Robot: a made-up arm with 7 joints.
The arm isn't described. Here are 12 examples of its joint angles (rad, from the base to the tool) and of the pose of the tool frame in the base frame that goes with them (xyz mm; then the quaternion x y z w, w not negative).
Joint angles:
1: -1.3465 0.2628 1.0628 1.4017 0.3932 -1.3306 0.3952
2: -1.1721 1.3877 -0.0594 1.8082 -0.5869 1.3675 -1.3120
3: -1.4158 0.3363 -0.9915 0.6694 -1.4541 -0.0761 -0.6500
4: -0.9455 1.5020 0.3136 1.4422 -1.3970 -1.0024 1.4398
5: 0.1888 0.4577 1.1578 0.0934 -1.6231 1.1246 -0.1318
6: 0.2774 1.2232 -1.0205 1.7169 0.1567 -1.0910 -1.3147
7: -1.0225 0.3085 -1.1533 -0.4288 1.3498 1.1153 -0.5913
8: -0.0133 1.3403 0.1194 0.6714 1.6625 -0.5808 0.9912
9: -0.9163 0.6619 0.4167 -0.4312 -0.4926 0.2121 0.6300
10: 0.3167 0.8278 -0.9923 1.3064 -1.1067 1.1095 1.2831
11: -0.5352 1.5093 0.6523 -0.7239 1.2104 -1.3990 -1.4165
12: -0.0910 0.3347 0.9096 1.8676 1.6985 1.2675 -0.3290
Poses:
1: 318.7 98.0 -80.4 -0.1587 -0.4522 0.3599 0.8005
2: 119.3 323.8 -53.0 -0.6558 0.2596 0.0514 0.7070
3: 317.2 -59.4 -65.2 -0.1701 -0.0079 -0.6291 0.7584
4: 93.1 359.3 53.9 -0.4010 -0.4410 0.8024 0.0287
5: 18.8 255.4 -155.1 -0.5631 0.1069 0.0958 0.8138
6: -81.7 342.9 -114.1 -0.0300 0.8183 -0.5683 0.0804
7: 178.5 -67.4 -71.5 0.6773 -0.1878 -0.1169 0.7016
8: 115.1 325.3 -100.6 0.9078 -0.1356 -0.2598 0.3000
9: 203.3 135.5 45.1 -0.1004 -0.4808 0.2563 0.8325
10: -162.3 252.2 -202.2 -0.6374 -0.7149 -0.2446 0.1508
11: 116.0 130.6 57.7 -0.8937 -0.2757 0.0310 0.3526
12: -88.2 159.1 -285.9 -0.2162 -0.9727 0.0688 0.0484
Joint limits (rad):
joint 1: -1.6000..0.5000
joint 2: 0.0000..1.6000
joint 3: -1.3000..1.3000
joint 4: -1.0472..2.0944
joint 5: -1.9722..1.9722
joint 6: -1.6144..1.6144
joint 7: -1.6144..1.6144
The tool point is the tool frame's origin. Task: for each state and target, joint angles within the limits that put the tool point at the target. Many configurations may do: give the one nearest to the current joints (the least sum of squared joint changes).
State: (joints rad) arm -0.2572 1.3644 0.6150 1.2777 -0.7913 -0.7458 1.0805
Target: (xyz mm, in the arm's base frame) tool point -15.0 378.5 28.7
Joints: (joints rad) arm 0.1171 1.5591 0.7114 1.7374 -0.9286 -0.7911 1.0805
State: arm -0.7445 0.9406 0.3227 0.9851 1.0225 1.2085 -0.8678
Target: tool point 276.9 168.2 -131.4
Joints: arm -0.9875 0.4573 0.1526 0.8460 1.0279 1.2275 -0.8678
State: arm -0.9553 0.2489 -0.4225 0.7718 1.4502 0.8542 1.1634
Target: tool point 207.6 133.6 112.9
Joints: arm -1.3244 0.8454 0.0241 -0.1197 1.6729 1.0305 1.1634
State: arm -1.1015 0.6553 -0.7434 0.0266 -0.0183 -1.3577 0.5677
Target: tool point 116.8 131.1 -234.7
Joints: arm -0.3779 0.8866 -1.0252 0.5548 0.0669 -1.2168 0.5677
